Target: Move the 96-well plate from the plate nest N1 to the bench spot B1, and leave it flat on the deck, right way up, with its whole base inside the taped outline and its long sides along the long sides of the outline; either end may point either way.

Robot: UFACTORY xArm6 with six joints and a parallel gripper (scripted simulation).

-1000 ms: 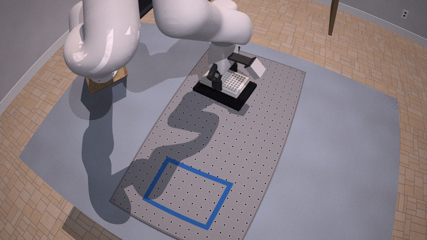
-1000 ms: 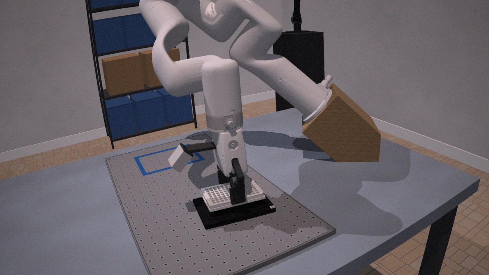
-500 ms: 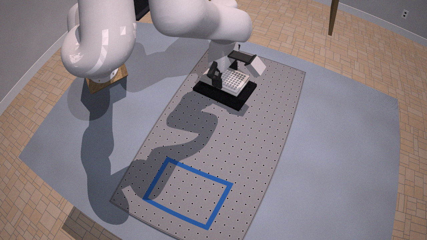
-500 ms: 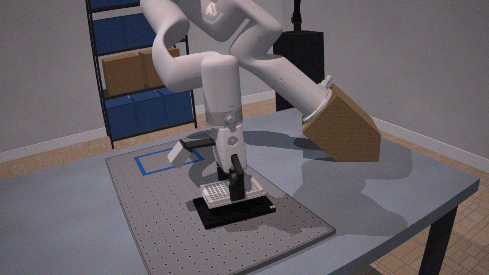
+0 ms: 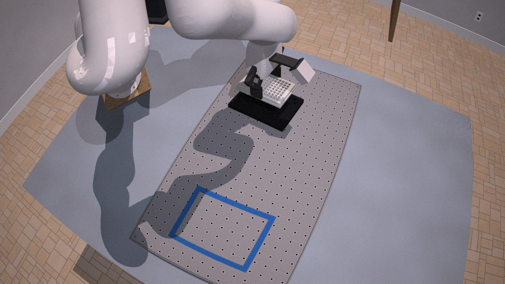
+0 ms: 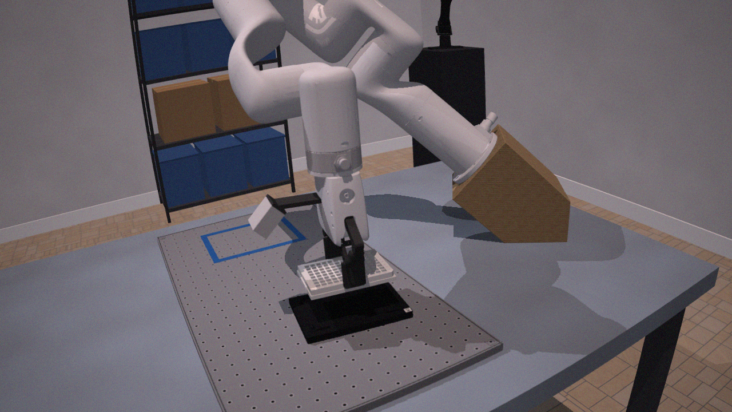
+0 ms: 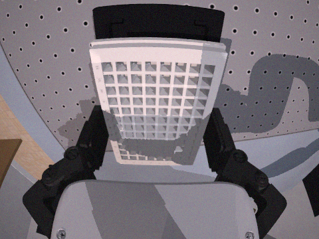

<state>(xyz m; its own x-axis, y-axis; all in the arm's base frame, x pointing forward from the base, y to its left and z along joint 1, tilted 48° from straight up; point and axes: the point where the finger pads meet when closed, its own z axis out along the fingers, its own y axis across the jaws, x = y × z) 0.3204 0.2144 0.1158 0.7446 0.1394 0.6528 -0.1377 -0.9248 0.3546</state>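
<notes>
Right now the black plate nest is 7 cm below my hand. Also, from my hand: white 96-well plate: 1 cm below.
</notes>
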